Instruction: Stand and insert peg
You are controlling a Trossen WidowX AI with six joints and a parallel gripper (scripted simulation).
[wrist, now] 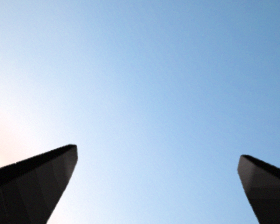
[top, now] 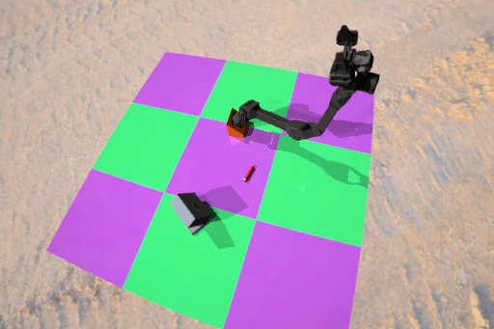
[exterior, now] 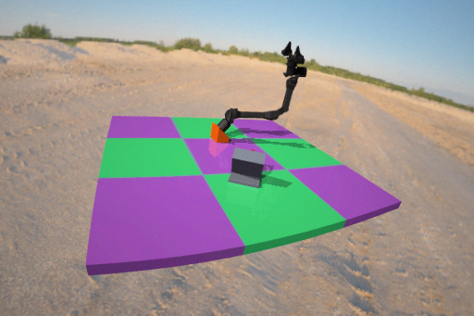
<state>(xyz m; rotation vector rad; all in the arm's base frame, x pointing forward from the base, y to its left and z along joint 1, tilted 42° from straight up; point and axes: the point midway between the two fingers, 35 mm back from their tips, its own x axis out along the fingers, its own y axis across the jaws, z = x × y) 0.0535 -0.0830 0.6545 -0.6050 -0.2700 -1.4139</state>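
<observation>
Now: the peg 17 cm ahead of my gripper tip, 28 cm to the right of it and 63 cm below it. From my gripper tip the other things lie so: grey sloped panel (37 cm ahead, 47 cm to the right, 56 cm below).
</observation>
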